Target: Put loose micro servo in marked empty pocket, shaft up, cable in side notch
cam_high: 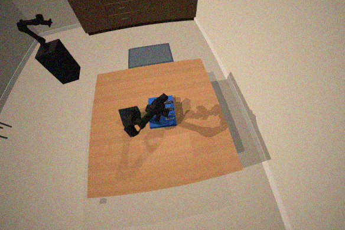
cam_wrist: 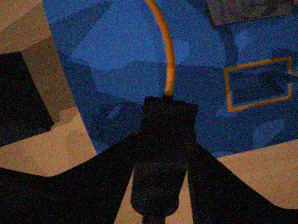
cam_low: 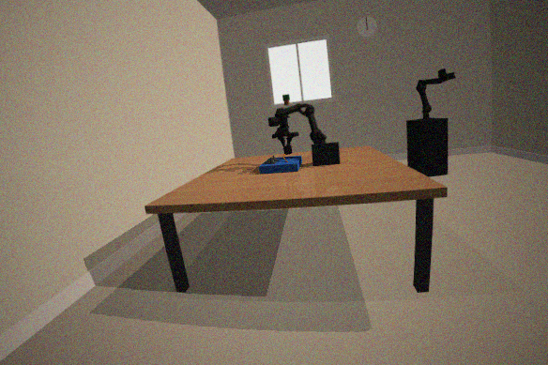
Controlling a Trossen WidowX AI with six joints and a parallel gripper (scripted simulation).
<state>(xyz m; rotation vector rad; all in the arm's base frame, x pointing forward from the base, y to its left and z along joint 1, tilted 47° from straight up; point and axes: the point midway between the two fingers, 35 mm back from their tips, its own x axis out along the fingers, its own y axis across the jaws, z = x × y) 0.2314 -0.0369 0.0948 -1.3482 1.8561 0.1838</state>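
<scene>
My gripper tip is now 7 cm to the right of the deck and 10 cm above it.
</scene>
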